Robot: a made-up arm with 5 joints.
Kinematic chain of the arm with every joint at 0, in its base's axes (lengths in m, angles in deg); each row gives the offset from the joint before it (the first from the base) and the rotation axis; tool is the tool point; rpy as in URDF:
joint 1: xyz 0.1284 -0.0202 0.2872 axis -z
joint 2: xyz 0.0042 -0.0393 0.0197 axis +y
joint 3: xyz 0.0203 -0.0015 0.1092 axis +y
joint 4: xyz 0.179 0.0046 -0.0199 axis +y
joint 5: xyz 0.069 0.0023 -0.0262 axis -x
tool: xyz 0.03 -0.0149 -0.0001 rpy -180 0 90
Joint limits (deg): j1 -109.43..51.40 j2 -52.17..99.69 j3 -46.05..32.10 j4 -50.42..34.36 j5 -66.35..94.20
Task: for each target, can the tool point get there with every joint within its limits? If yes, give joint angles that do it. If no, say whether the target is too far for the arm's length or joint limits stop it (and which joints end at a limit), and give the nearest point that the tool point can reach.
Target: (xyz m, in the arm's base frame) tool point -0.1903 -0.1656 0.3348
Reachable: no: joint limits stop it (at a limit: joint 2, joint 3, joint 4, joint 5) | nearest point 0.0035 -0.0772 0.1633 | short by 0.273 m
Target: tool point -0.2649 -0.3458 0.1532
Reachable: no: too far | nearest point 0.0216 -0.1086 0.1494 | short by 0.372 m
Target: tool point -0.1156 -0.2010 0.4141
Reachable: no: joint limits stop it (at a limit: joint 2, joint 3, joint 4) | nearest point 0.0013 -0.1144 0.6312 | short by 0.261 m
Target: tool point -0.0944 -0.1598 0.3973
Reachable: no: joint limits stop it (at a limit: joint 2, joint 3, joint 4) | nearest point -0.0056 -0.1041 0.6311 | short by 0.256 m
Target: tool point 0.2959 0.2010 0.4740
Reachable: yes | joints -62.95 -14.15 0.89 -22.65 -10.47
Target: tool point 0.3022 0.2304 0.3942
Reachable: yes | joints -63.96 -3.09 5.46 -24.12 -34.51
